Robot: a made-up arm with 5 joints.
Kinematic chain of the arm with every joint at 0, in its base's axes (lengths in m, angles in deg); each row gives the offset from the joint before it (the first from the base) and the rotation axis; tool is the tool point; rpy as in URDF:
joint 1: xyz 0.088 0 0.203 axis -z
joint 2: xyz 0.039 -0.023 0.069 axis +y
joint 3: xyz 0.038 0 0.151 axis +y
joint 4: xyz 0.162 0 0.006 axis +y
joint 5: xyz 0.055 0.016 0 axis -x
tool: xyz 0 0 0 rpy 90 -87.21 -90
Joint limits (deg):
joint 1: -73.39..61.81
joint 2: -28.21..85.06
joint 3: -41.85..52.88
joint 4: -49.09..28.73
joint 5: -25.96..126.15
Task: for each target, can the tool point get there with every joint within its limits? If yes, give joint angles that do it. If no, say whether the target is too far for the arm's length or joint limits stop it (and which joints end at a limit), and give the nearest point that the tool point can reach.
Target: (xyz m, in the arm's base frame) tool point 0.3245 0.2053 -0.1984
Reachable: no: too far | nearest point 0.2764 0.1635 0.0375 | short by 0.244 m
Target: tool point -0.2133 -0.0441 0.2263
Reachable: no: joint limits stop it (at a limit: joint 1, joint 2, joint 3, joint 4) | nearest point 0.0927 -0.0235 0.1215 | short by 0.324 m
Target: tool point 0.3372 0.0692 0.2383
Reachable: yes | joints -17.07 17.54 38.48 -16.17 66.11
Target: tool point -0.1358 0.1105 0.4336
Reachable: no: joint limits stop it (at a limit: joint 1, joint 2, joint 4) | nearest point 0.1514 0.1880 0.4741 | short by 0.300 m
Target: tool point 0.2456 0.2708 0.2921
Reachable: yes | joints -61.08 19.82 10.61 5.43 77.14
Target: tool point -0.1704 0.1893 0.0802
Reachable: no: joint limits stop it (at a limit: joint 1) | nearest point 0.1254 0.1010 0.0802 | short by 0.309 m
